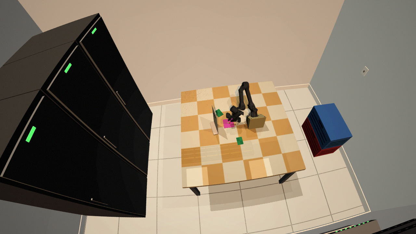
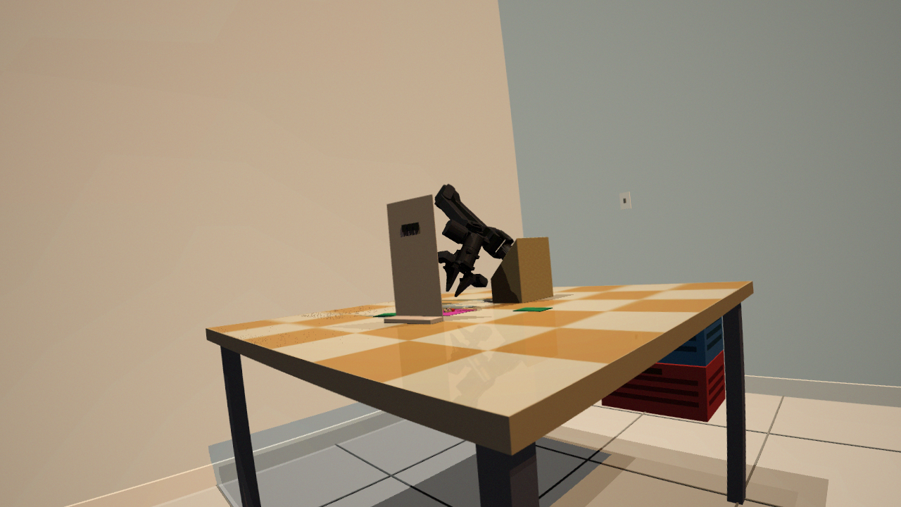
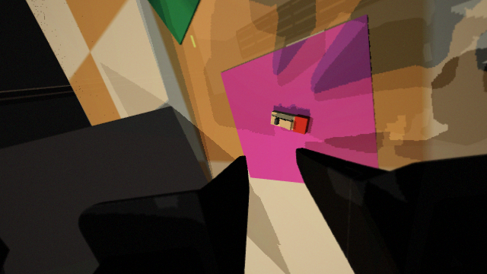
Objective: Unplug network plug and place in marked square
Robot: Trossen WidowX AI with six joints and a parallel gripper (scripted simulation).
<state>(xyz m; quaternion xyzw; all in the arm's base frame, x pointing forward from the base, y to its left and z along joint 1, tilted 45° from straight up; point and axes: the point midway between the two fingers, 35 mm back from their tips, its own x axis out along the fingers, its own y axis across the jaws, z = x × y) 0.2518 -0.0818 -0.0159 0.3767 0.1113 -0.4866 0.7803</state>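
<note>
The network plug is 50 mm below my gripper tip, 10 mm to the right of it and 10 mm ahead of it. Also, from my gripper tip: upright panel 170 mm ahead, 100 mm above, 20 mm to the left; then magenta square 50 mm below, 10 mm to the right, 10 mm ahead.
</note>
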